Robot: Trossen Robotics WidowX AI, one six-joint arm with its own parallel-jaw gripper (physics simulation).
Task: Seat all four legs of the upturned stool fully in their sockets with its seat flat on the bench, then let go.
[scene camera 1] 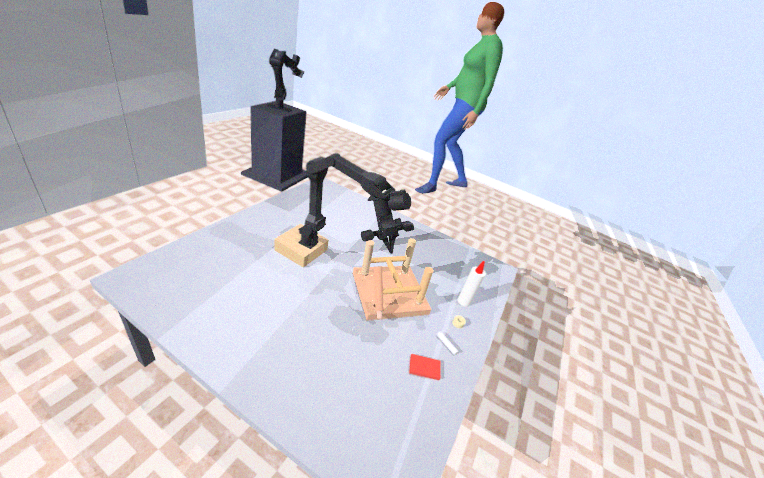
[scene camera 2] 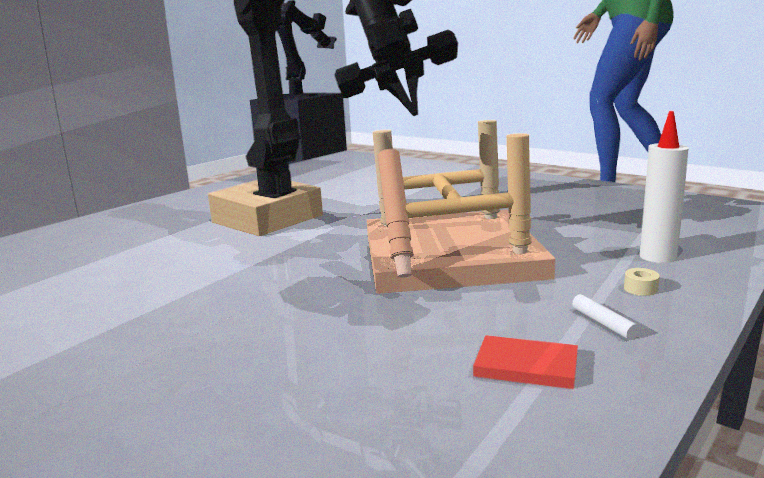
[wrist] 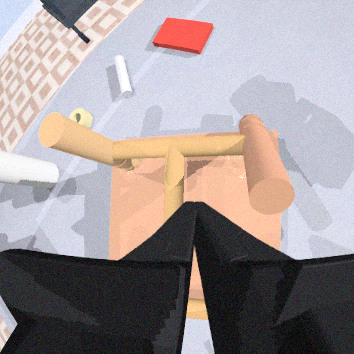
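Pixels of known places: gripper, fingertip midpoint: [scene camera 1: 391, 253] [scene camera 2: 415, 114] [wrist: 193, 209]; arm's base, link origin: [scene camera 1: 308, 242] [scene camera 2: 274, 192].
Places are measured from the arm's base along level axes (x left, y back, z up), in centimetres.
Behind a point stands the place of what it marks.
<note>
The upturned stool's pinkish seat [scene camera 1: 405, 309] @[y -50.4, x -8.6, z -2.8 cm] [scene camera 2: 467, 275] @[y -49.4, x -10.8, z -4.4 cm] [wrist: 140, 215] @[y -46.9, x 3.4, z -2.8 cm] appears to lie flat on the bench. The pinkish leg [scene camera 1: 378, 293] @[y -39.9, x -15.1, z 5.2 cm] [scene camera 2: 394, 197] @[y -39.6, x -14.0, z 6.8 cm] [wrist: 265, 170] @[y -37.1, x -10.5, z 12.1 cm] at its near left corner leans. Its pale tenon shows bare at the seat's front edge, outside a socket. The near right leg [scene camera 1: 425, 284] @[y -53.7, x -3.6, z 8.5 cm] [scene camera 2: 518, 186] @[y -53.8, x -3.6, z 7.5 cm] [wrist: 80, 140] @[y -51.5, x -2.7, z 11.9 cm] and far right leg [scene camera 1: 409, 256] @[y -42.4, x 10.3, z 7.2 cm] [scene camera 2: 487, 169] @[y -42.1, x 10.2, z 6.2 cm] stand nearly upright with some pale tenon showing above the seat. The far left leg [scene camera 1: 367, 258] @[y -28.4, x -1.4, z 6.7 cm] [scene camera 2: 382, 140] @[y -28.6, x -1.2, z 12.2 cm] is upright; its foot is partly hidden. My gripper [scene camera 1: 391, 250] @[y -38.4, x -6.0, z 17.3 cm] [scene camera 2: 415, 113] @[y -38.4, x -6.0, z 17.3 cm] [wrist: 193, 209] @[y -38.4, x -6.0, z 17.3 cm] is shut and empty above the stool.
Yellow rungs [scene camera 1: 401, 291] @[y -46.7, x -8.9, z 5.1 cm] [scene camera 2: 459, 204] @[y -47.0, x -8.6, z 5.3 cm] [wrist: 172, 147] @[y -46.1, x -7.7, z 6.0 cm] join the legs. A white glue bottle [scene camera 1: 468, 290] @[y -69.9, x 11.1, z 2.7 cm] [scene camera 2: 662, 208] @[y -70.9, x 11.1, z 2.7 cm] [wrist: 25, 168] @[y -68.3, x 12.1, z 2.3 cm], tape roll [scene camera 1: 459, 321] @[y -71.2, x 0.6, z -5.4 cm] [scene camera 2: 641, 281] @[y -71.5, x -2.4, z -4.0 cm], white cylinder [scene camera 1: 447, 342] @[y -69.4, x -13.3, z -4.2 cm] [scene camera 2: 603, 316] @[y -69.7, x -14.0, z -4.5 cm] [wrist: 123, 76] @[y -68.1, x -12.6, z -4.2 cm] and red block [scene camera 1: 424, 366] @[y -64.9, x -27.1, z -4.8 cm] [scene camera 2: 525, 361] @[y -65.5, x -27.9, z -4.8 cm] [wrist: 184, 35] @[y -63.9, x -26.2, z -4.8 cm] are on the bench. A person [scene camera 1: 478, 73] stands beyond.
</note>
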